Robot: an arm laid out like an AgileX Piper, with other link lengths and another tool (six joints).
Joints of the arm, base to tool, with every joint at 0 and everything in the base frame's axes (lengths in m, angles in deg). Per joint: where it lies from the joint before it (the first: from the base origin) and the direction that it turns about. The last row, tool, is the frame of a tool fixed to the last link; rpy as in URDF.
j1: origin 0 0 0.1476 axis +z
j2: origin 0 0 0 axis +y
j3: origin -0.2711 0 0.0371 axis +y
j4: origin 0.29 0 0.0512 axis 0.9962 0 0.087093
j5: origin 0 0 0 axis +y
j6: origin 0.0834 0 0.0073 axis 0.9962 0 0.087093
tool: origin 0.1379 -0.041 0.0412 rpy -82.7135 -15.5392 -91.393
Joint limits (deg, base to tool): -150..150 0..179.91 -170..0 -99.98..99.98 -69.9..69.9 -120..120
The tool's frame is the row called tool.
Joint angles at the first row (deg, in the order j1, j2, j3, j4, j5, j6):
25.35, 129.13, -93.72, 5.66, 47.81, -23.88
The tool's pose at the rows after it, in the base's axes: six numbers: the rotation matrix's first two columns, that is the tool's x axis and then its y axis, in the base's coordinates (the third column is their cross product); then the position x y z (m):
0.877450, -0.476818, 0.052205, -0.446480, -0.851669, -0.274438, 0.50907, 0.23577, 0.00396
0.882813, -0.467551, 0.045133, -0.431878, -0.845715, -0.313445, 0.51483, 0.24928, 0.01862
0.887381, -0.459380, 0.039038, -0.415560, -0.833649, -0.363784, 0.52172, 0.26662, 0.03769
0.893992, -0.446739, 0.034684, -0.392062, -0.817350, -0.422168, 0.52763, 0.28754, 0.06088
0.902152, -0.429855, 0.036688, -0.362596, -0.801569, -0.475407, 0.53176, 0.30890, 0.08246
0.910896, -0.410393, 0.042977, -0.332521, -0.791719, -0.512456, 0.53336, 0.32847, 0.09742
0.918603, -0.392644, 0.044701, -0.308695, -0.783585, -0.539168, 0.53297, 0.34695, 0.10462
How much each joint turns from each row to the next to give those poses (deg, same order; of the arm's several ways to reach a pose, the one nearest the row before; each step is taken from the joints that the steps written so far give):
0.11, 0.14, -1.77, 2.00, 0.68, -1.35
0.27, 0.00, -2.53, 2.20, 1.06, -1.38
0.46, 0.08, -3.22, 2.55, 1.07, -1.13
0.70, 0.01, -3.52, 2.83, 0.98, -1.14
0.93, 0.22, -3.36, 2.34, 0.56, -0.92
1.12, 0.62, -2.94, 1.41, 0.29, -0.55
1.19, 1.11, -2.52, 1.17, -0.01, -0.33

